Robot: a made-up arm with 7 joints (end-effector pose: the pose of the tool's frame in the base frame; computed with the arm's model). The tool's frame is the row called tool.
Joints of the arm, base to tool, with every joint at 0 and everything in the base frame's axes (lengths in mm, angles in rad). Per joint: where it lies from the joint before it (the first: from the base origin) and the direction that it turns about. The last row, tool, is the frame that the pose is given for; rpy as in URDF.
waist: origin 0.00 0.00 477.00 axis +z
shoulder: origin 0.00 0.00 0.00 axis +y
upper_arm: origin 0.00 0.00 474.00 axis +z
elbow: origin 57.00 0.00 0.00 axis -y
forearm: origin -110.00 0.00 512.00 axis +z
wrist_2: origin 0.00 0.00 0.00 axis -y
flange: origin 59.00 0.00 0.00 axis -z
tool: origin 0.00 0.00 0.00 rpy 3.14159 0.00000 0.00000
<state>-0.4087 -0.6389 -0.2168 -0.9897 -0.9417 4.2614 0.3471</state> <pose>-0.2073 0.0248 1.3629 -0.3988 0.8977 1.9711</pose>
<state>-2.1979 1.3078 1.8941 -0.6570 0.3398 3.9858 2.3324</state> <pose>-0.3431 -0.8464 0.7774 1.5993 -0.3787 -0.7107</pose>
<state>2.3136 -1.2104 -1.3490 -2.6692 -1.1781 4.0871 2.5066</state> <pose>0.3130 0.1938 0.6251 -0.8382 0.3265 1.1361</pose>
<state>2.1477 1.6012 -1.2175 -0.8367 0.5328 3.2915 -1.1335</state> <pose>-0.2429 0.9480 0.3647 -0.2557 2.1852 1.7891</pose>
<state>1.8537 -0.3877 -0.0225 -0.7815 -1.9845 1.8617 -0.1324</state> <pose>-0.0056 -0.0051 1.5021 1.4544 0.3878 2.2294</pose>
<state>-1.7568 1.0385 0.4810 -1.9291 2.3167 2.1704 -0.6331</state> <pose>0.1480 -0.6292 0.1815 0.1459 1.7927 -0.8695</pose>
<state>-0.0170 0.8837 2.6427 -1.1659 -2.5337 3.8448 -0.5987</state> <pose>0.2999 0.1942 1.2630 -1.3005 0.1569 2.7729</pose>
